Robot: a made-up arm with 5 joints.
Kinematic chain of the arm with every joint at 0, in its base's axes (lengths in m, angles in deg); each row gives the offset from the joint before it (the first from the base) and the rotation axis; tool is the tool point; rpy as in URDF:
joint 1: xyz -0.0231 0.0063 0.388 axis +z
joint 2: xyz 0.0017 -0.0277 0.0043 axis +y
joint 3: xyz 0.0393 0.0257 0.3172 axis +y
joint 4: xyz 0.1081 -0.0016 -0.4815 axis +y
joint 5: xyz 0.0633 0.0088 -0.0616 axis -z
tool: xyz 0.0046 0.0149 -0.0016 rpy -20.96 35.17 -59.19
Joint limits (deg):
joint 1: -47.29..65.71
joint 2: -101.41..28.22
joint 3: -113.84..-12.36
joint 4: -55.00..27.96
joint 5: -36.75..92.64
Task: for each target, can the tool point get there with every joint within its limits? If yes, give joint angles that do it. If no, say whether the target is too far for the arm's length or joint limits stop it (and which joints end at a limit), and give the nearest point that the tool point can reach.
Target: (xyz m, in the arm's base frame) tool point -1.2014 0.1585 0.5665
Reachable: no: too far | nearest point -0.7976 0.1063 0.6733 | short by 0.421 m
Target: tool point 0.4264 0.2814 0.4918
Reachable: yes | joints 29.22 -8.63 -43.32 11.67 -23.36
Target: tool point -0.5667 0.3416 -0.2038
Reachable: no: joint limits stop it (at a limit: joint 1, joint 2, joint 3, joint 4) | nearest point 0.0253 0.1633 0.0688 | short by 0.676 m
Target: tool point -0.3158 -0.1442 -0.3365
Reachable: no: joint limits stop it (at a limit: joint 1, joint 2, joint 3, joint 4, joint 5) | nearest point 0.0930 -0.1196 0.0609 | short by 0.571 m
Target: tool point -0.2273 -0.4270 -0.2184
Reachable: no: joint limits stop it (at a limit: joint 1, joint 2, joint 4, joint 5) | nearest point 0.1002 -0.1274 0.0607 | short by 0.524 m
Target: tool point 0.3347 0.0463 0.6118
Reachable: yes | joints 3.64 -51.32 -20.69 9.12 22.63
